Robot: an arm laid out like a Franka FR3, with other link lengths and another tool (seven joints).
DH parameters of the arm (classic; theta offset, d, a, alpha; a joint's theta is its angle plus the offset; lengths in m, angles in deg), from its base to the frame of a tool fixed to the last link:
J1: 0 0.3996 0 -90
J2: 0 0 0 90
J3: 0 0.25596 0.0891 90
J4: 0 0 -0.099 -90
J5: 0 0.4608 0 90
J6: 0 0 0.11 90
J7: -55.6 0.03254 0.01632 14
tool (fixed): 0 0.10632 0 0
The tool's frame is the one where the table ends.
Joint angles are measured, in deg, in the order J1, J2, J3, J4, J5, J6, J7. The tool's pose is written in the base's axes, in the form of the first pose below.
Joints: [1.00 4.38 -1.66 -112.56 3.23 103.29 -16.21]
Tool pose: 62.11 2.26 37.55; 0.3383 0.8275 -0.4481; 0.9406 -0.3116 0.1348; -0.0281 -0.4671 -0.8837
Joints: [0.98 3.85 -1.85 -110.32 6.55 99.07 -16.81]
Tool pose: 62.09 2.75 39.92; 0.3504 0.8122 -0.4665; 0.9364 -0.2941 0.1913; 0.0182 -0.5038 -0.8636
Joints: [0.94 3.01 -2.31 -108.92 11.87 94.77 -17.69]
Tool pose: 61.66 3.42 42.09; 0.3703 0.7905 -0.4879; 0.9240 -0.2594 0.2809; 0.0955 -0.5548 -0.8265
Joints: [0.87 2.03 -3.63 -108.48 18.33 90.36 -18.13]
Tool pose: 60.93 3.50 43.82; 0.4122 0.7556 -0.5091; 0.8923 -0.2218 0.3932; 0.1841 -0.6164 -0.7656
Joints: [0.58 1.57 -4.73 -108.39 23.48 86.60 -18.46]
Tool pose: 60.27 3.36 44.80; 0.4466 0.7216 -0.5289; 0.8589 -0.1803 0.4793; 0.2505 -0.6684 -0.7004
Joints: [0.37 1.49 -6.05 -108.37 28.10 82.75 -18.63]
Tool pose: 59.61 3.01 45.41; 0.4810 0.6832 -0.5494; 0.8224 -0.1343 0.5529; 0.3040 -0.7177 -0.6265
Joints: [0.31 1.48 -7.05 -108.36 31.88 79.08 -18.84]
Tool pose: 58.96 2.98 45.98; 0.5022 0.6492 -0.5713; 0.7925 -0.0812 0.6044; 0.3460 -0.7563 -0.5553
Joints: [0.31 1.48 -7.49 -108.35 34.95 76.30 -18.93]
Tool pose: 58.50 3.36 46.53; 0.5136 0.6247 -0.5883; 0.7693 -0.0315 0.6381; 0.3801 -0.7803 -0.4967
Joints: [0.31 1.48 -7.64 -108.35 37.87 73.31 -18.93]
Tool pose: 57.96 4.01 47.13; 0.5202 0.5975 -0.6102; 0.7490 0.0240 0.6621; 0.4103 -0.8015 -0.4351
